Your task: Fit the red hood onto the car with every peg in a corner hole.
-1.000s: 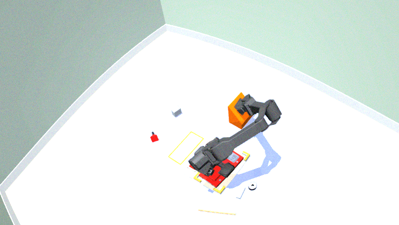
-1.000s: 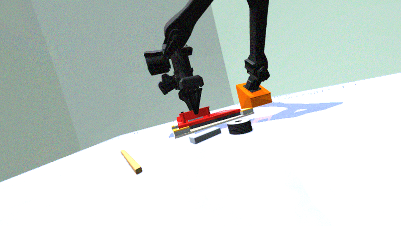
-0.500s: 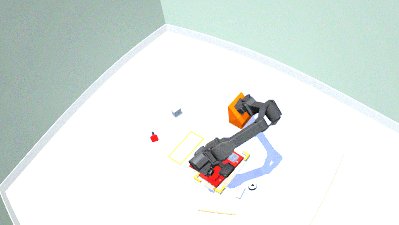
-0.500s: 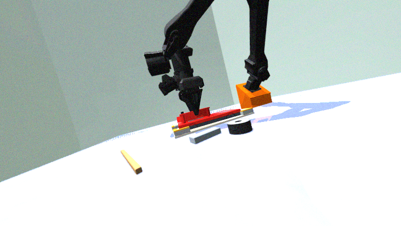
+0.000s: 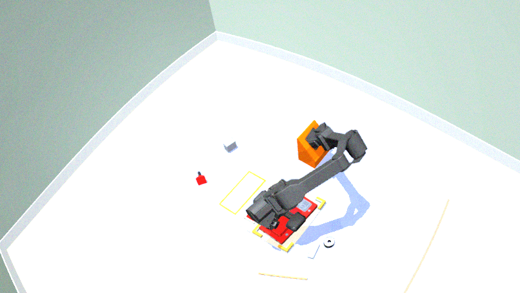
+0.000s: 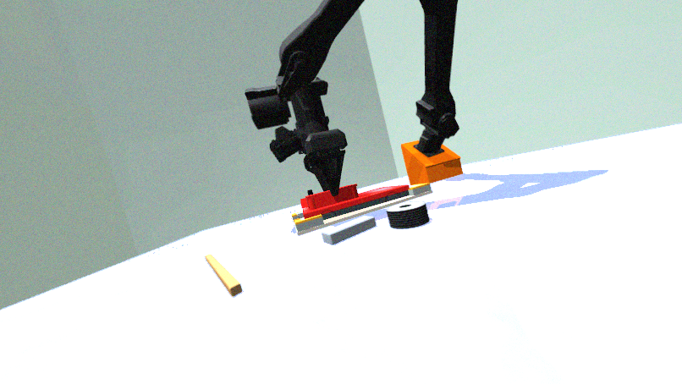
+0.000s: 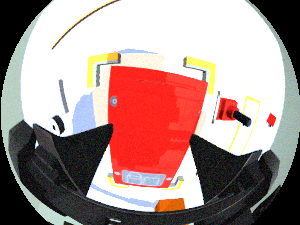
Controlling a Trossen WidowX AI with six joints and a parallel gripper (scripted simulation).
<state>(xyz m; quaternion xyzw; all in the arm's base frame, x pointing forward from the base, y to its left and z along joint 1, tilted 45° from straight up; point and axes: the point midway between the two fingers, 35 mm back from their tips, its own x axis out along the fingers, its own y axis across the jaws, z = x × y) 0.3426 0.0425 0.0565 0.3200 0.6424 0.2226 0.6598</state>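
My gripper tip is now right at the red hood. From my gripper tip the other things lie so: black wheel (190 mm to the left, 30 mm below, 20 mm behind); wooden stick (170 mm ahead, 120 mm to the left, 40 mm below); grey engine block (20 mm below).
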